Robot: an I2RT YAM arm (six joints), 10 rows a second.
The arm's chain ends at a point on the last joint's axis. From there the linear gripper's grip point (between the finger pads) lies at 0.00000 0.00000 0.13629 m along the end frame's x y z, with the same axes.
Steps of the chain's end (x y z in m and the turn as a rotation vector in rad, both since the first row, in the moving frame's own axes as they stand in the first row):
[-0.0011, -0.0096, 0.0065, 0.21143, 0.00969, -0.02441]
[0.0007, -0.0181, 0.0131, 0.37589, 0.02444, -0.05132]
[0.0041, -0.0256, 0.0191, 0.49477, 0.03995, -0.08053]
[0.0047, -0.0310, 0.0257, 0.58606, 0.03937, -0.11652]
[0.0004, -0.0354, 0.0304, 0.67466, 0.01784, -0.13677]
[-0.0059, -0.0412, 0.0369, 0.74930, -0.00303, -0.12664]
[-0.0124, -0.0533, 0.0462, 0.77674, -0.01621, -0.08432]
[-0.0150, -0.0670, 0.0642, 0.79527, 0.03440, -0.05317]
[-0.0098, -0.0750, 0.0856, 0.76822, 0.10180, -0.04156]
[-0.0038, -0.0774, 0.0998, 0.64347, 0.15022, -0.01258]
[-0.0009, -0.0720, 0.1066, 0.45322, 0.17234, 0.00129]
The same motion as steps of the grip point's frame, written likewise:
[-0.0001, -0.0382, 0.0035, 0.21143, 0.00969, -0.02441]
[0.0027, -0.0682, 0.0035, 0.37589, 0.02444, -0.05132]
[0.0067, -0.0904, 0.0027, 0.49477, 0.03995, -0.08053]
[0.0052, -0.1065, 0.0029, 0.58606, 0.03937, -0.11652]
[-0.0034, -0.1204, 0.0006, 0.67466, 0.01784, -0.13677]
[-0.0124, -0.1337, 0.0004, 0.74930, -0.00303, -0.12664]
[-0.0186, -0.1486, 0.0071, 0.77674, -0.01621, -0.08432]
[-0.0135, -0.1644, 0.0233, 0.79527, 0.03440, -0.05317]
[0.0007, -0.1698, 0.0467, 0.76822, 0.10180, -0.04156]
[0.0147, -0.1590, 0.0711, 0.64347, 0.15022, -0.01258]
[0.0217, -0.1314, 0.0909, 0.45322, 0.17234, 0.00129]

